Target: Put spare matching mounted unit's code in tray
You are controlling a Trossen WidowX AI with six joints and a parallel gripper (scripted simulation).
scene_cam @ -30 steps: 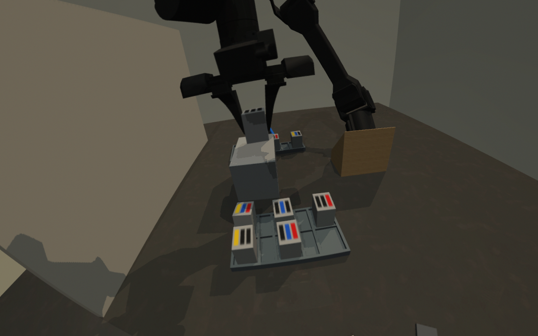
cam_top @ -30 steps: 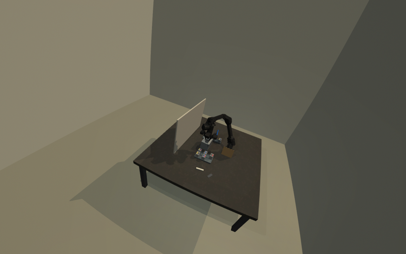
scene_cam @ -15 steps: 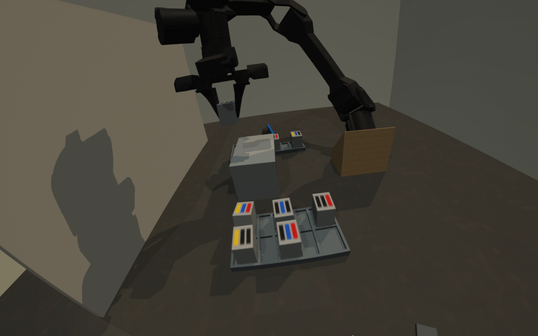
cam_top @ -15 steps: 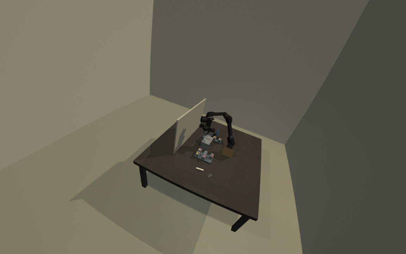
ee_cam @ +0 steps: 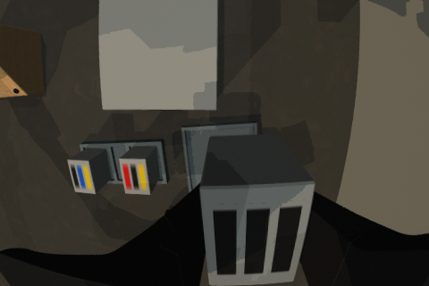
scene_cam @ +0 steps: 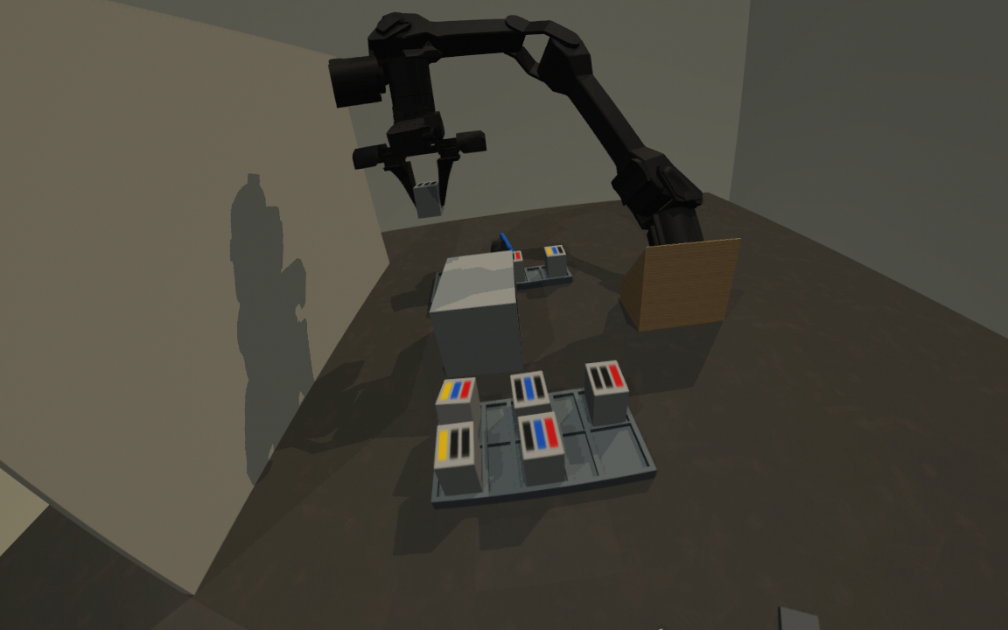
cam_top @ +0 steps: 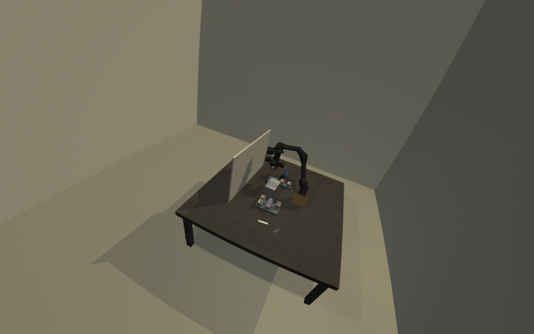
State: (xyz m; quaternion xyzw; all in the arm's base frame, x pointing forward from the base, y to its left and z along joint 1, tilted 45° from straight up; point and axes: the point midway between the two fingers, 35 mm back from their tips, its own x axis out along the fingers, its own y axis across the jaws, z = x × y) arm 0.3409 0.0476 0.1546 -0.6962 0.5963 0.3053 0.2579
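Right now the flat grey tray is 17 cm below my gripper tip and 7 cm to the right of it. From my gripper tip the other things lie so: beige panel 18 cm ahead, 12 cm to the left, 5 cm above; then grey box 12 cm below, 11 cm to the left, 7 cm behind; then grey spare 2 cm above.
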